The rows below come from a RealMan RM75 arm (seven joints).
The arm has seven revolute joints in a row. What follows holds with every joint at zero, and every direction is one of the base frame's.
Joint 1 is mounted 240.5 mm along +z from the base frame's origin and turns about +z.
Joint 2 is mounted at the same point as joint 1 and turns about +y.
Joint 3 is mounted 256 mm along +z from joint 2 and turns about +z.
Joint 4 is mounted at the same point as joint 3 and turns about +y.
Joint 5 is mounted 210 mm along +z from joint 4 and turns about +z.
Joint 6 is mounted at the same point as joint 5 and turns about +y.
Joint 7 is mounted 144 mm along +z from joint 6 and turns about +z.
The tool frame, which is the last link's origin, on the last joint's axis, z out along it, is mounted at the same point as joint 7; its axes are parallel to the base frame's.
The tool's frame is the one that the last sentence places.
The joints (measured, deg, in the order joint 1, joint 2, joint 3, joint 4, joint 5, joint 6, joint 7), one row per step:
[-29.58, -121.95, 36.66, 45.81, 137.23, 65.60, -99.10]
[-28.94, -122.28, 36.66, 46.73, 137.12, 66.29, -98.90]
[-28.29, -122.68, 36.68, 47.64, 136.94, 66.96, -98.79]
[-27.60, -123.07, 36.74, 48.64, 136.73, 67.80, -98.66]
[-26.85, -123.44, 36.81, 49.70, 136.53, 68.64, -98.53]
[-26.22, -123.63, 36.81, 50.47, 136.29, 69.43, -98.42]
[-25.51, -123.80, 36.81, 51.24, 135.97, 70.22, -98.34]
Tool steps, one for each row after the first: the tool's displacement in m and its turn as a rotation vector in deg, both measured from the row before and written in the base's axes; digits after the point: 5 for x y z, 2 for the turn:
[-0.00043, -0.00317, 0.00040, -0.07, -0.14, -0.15]
[-0.00008, -0.00328, -0.00017, -0.06, -0.29, -0.08]
[0.00017, -0.00353, 0.00002, -0.14, -0.32, -0.17]
[-0.00013, -0.00373, 0.00042, -0.11, -0.25, -0.14]
[-0.00049, -0.00326, 0.00087, -0.10, -0.29, -0.06]
[-0.00084, -0.00360, 0.00108, -0.04, -0.35, 0.02]

